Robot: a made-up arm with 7 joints. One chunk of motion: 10 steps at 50 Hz.
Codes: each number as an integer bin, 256 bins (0 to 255) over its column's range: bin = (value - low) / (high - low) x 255, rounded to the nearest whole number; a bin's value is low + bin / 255 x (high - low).
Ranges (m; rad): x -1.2..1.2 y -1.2..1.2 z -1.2..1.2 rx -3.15..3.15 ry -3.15..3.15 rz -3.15..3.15
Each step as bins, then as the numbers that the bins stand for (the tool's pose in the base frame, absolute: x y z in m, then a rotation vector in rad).
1 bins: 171 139 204 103 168 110
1 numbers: 0.4094 0.1082 0.7200 -0.6053 1.0006 -0.4324
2 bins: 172 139 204 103 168 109
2 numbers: 0.4188 0.1082 0.7200 -0.6053 1.0006 -0.4571
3 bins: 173 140 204 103 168 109
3 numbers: 0.4282 0.1176 0.7200 -0.6053 1.0006 -0.4571
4 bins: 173 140 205 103 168 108
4 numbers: 0.4282 0.1176 0.7294 -0.6053 1.0006 -0.4818
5 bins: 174 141 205 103 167 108
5 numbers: 0.4376 0.1271 0.7294 -0.6053 0.9759 -0.4818
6 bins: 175 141 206 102 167 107
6 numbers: 0.4471 0.1271 0.7388 -0.6300 0.9759 -0.5065
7 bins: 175 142 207 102 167 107
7 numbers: 0.4471 0.1365 0.7482 -0.6300 0.9759 -0.5065
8 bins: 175 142 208 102 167 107
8 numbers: 0.4471 0.1365 0.7576 -0.6300 0.9759 -0.5065
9 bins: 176 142 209 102 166 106
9 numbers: 0.4565 0.1365 0.7671 -0.6300 0.9512 -0.5312
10 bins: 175 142 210 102 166 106
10 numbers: 0.4471 0.1365 0.7765 -0.6300 0.9512 -0.5312
